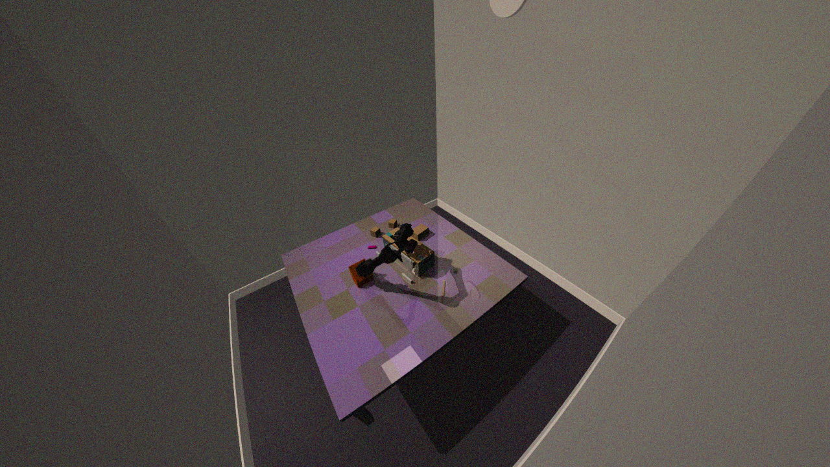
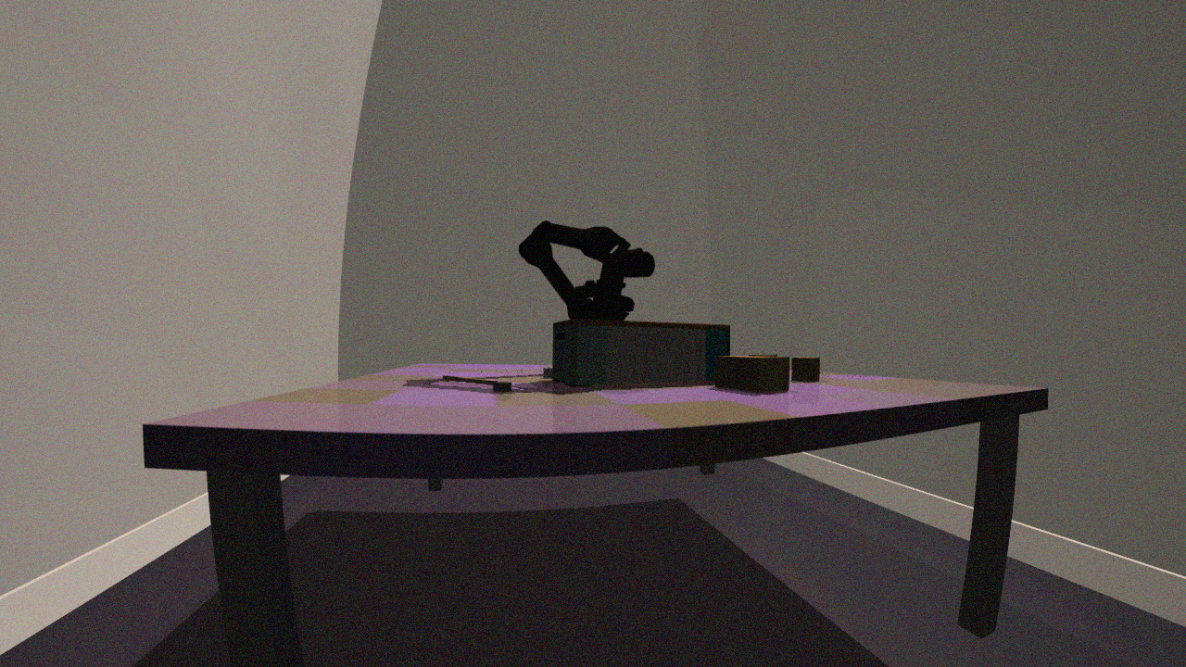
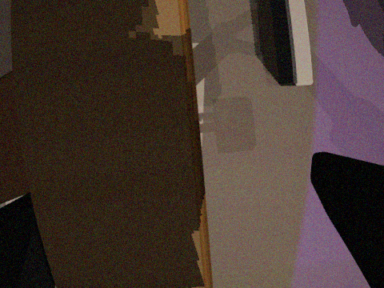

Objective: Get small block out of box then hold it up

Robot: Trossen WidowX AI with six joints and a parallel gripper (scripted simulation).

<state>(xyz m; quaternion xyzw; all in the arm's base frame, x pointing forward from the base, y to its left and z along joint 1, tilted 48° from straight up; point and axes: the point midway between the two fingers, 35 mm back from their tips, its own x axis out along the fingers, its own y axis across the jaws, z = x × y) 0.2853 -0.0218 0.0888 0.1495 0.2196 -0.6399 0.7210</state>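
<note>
The brown block is 60 mm ahead of my gripper tip and 10 mm to the right of it. Also, from my gripper tip: pink piece: 110 mm behind, 340 mm to the left, 80 mm below; then thin stick: 70 mm ahead, 290 mm to the right, 90 mm below.
</note>
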